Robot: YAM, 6 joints.
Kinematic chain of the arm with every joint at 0, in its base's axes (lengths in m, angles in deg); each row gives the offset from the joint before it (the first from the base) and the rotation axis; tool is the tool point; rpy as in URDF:
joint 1: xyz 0 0 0.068 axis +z
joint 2: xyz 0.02 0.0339 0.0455 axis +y
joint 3: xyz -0.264 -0.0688 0 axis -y
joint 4: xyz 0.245 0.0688 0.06 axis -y
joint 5: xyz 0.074 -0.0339 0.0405 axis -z
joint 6: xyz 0.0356 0 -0.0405 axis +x
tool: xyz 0 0 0 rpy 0 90 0
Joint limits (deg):
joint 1: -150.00..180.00
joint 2: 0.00..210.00
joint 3: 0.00..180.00
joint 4: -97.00..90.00
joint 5: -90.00..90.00
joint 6: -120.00..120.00
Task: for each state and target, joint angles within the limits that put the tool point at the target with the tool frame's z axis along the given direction. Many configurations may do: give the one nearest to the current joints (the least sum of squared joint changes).
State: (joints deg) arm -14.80 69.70 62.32 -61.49 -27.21 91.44
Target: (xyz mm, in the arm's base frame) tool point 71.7 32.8 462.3 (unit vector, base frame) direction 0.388 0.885 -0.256
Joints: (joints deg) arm 1.27 47.95 87.11 -71.30 -61.22 91.44
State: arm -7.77 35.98 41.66 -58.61 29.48 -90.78
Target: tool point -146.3 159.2 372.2 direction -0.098 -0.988 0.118
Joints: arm -53.70 0.12 92.54 -83.33 41.61 -90.78
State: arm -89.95 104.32 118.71 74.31 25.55 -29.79
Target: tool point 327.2 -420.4 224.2 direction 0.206 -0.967 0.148
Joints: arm -50.35 132.30 94.65 47.24 27.29 -29.79
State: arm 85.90 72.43 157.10 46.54 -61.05 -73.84
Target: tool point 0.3 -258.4 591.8 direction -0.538 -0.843 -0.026
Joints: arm 94.87 76.71 179.96 78.62 -37.40 -73.84
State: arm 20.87 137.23 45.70 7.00 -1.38 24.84
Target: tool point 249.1 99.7 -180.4 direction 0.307 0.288 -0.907
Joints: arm 20.58 168.43 52.46 49.17 -9.31 24.84
